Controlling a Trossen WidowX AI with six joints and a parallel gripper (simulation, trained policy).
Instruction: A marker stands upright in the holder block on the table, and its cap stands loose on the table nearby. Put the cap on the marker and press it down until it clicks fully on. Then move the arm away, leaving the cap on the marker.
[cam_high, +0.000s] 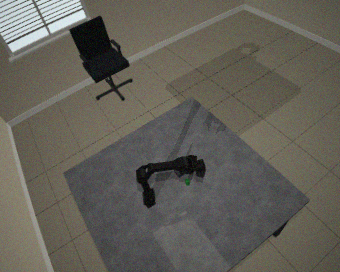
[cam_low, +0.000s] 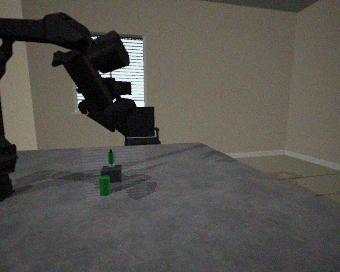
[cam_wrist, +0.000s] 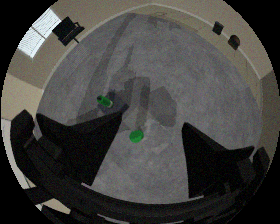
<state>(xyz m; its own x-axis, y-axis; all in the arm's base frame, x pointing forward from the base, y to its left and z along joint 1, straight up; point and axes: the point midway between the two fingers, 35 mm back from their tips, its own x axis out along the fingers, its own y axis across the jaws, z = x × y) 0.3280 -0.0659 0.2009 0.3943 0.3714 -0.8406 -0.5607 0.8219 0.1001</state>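
Now: the green cap 5 cm behind my gripper tip, 1 cm to the left of it and 15 cm below it. Round my gripper tip: holder block (4 cm behind, 12 cm to the left, 15 cm below); green marker (4 cm behind, 12 cm to the left, 9 cm below).
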